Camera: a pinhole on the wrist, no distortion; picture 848 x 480 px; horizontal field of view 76.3 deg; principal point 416.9 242.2 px. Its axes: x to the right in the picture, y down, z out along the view. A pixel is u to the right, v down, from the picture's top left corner.
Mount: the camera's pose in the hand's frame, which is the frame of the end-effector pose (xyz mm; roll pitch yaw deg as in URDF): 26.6 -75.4 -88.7 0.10 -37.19 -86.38
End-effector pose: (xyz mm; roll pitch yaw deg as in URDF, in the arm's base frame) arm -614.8 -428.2 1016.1 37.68 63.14 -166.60
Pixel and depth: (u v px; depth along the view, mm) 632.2 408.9 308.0
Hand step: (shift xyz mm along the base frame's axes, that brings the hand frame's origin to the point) -248.7 70.6 -15.1
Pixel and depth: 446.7 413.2 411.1
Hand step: -328.0 -51.9 9.3
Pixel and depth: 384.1 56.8 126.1
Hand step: 2.5 1.8 23.3
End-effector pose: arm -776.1 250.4 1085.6 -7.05 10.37 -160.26
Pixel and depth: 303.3 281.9 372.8
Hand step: 23.1 -237.9 125.0
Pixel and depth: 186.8 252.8 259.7
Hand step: 39.3 -171.4 26.7
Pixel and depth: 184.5 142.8 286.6
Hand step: 100.7 -175.0 48.1
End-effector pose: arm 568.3 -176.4 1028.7 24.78 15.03 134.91
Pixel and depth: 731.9 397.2 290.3
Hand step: -19.4 203.1 175.2
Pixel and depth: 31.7 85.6 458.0
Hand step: -219.3 -315.0 288.3
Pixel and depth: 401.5 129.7 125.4
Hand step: 3.3 0.2 9.7
